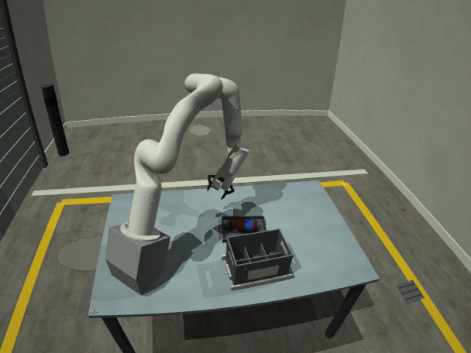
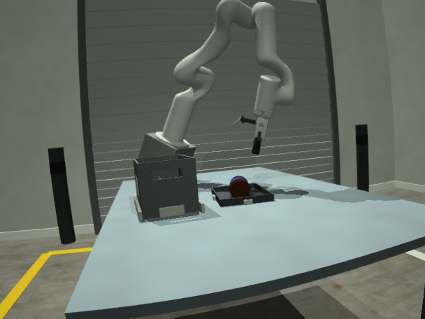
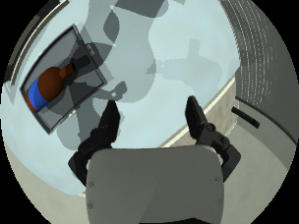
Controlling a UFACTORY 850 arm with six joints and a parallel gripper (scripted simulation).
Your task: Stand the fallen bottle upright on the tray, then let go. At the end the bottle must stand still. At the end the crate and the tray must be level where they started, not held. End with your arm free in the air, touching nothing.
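Now: hand 140 mm to the left of the bottle, 140 mm short of it and 130 mm above it. Round my hand: crate (420 mm to the right, 160 mm ahead, 90 mm below); then tray (160 mm below, 150 mm ahead, 140 mm to the right).
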